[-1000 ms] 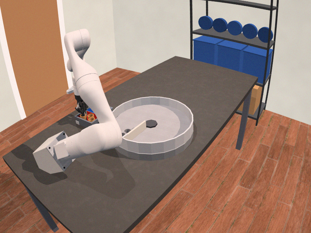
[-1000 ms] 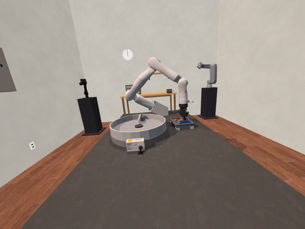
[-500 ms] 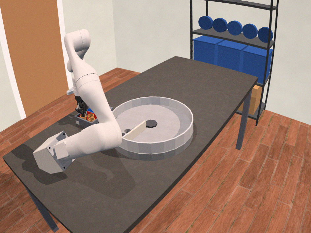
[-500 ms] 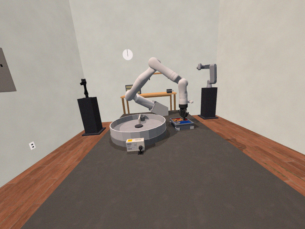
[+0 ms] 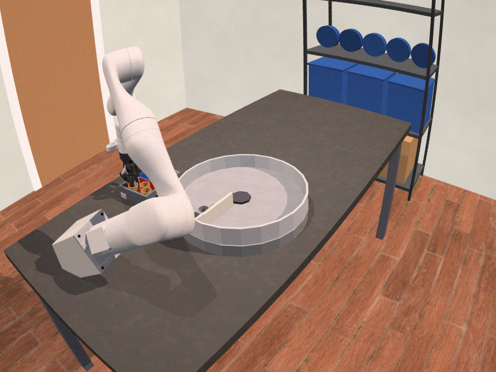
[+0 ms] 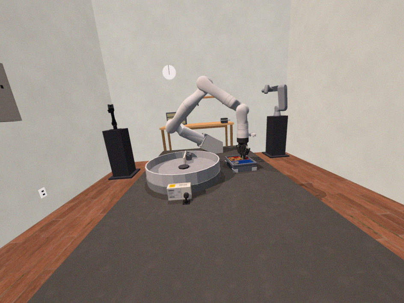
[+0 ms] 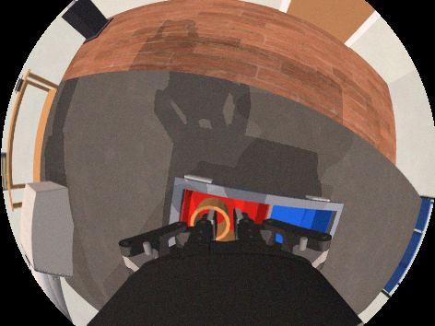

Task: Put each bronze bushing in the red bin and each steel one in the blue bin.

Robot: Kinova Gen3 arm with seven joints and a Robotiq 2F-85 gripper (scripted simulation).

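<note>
Right now my hand is 4 cm short of the grey tray, 3 cm to the left of it and 2 cm above it. The rest, counted from my hand: turntable (39 cm to the right, 12 cm ahead, 1 cm above).
</note>
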